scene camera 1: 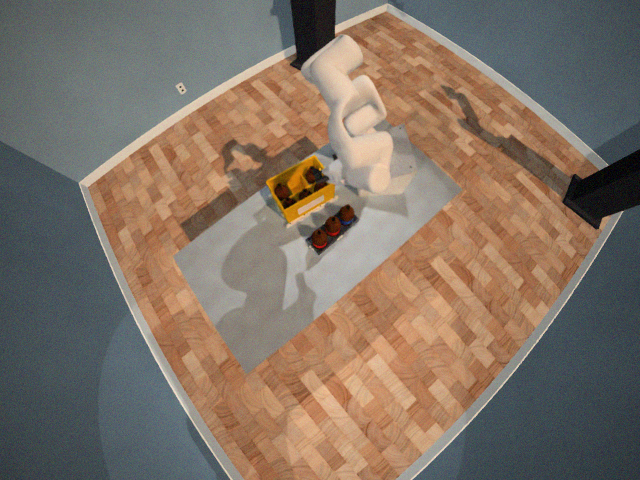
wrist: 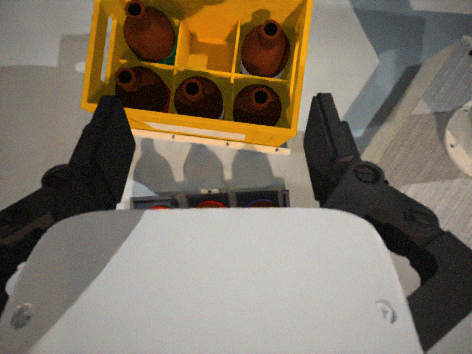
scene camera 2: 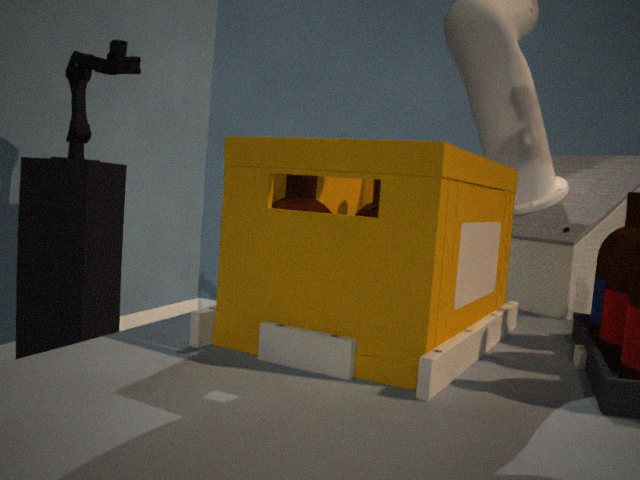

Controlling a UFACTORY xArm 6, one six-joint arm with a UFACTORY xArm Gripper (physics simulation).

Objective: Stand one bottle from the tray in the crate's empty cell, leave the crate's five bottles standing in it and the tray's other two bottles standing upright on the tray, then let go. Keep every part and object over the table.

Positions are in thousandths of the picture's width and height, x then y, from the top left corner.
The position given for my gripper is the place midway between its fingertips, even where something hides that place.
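Observation:
You'd see my gripper (wrist: 463, 338) here, and along with it there's a bottle (wrist: 550, 295) and another bottle (wrist: 293, 247).

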